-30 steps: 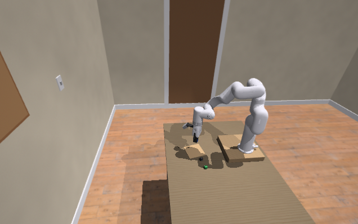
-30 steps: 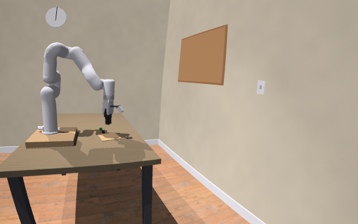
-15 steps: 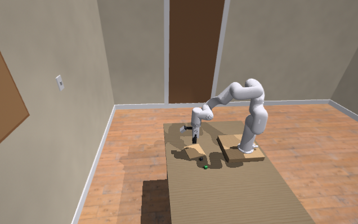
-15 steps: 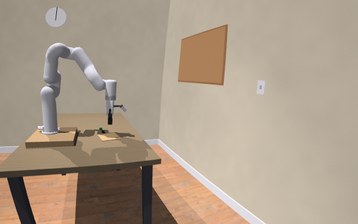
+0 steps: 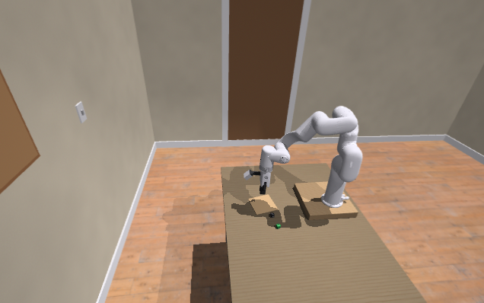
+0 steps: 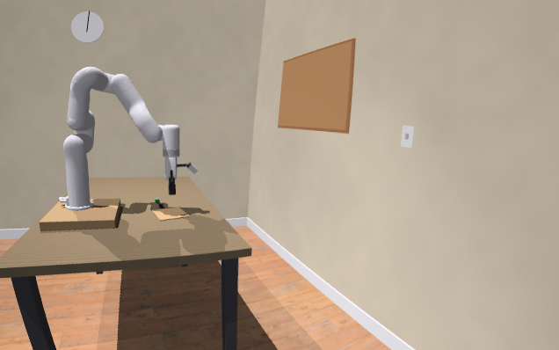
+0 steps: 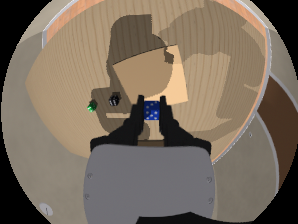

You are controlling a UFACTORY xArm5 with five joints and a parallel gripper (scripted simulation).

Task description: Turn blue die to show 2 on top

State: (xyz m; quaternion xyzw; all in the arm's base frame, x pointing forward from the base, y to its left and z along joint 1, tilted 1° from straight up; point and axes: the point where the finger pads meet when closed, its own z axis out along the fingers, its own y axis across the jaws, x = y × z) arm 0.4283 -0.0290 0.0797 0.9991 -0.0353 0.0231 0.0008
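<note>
The blue die is 10 mm below my hand and 10 mm behind it. Also, from my hand: green die (180 mm to the left, 110 mm below, 70 mm behind); then black die (110 mm below, 100 mm to the left, 50 mm behind); then tan mat (110 mm below, 10 mm behind).
</note>
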